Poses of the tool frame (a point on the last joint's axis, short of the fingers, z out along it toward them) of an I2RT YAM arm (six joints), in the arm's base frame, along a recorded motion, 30 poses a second.
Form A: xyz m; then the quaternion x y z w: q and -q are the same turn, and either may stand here.
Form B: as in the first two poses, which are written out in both.
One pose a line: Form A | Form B
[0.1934 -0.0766 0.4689 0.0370 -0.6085 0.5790 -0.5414] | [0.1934 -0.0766 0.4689 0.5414 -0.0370 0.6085 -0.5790]
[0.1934 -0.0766 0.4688 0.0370 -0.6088 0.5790 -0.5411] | [0.1934 -0.0766 0.4688 0.5411 -0.0370 0.6088 -0.5790]
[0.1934 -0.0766 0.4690 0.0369 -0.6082 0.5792 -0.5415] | [0.1934 -0.0766 0.4690 0.5415 -0.0369 0.6082 -0.5792]
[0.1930 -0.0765 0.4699 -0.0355 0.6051 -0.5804 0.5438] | [0.1930 -0.0765 0.4699 0.5438 -0.0355 0.6051 -0.5804]
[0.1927 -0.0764 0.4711 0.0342 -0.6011 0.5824 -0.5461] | [0.1927 -0.0764 0.4711 0.5461 -0.0342 0.6011 -0.5824]
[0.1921 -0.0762 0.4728 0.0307 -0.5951 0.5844 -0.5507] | [0.1921 -0.0762 0.4728 0.5507 -0.0307 0.5951 -0.5844]
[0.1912 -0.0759 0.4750 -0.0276 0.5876 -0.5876 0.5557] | [0.1912 -0.0759 0.4750 0.5557 -0.0276 0.5876 -0.5876]
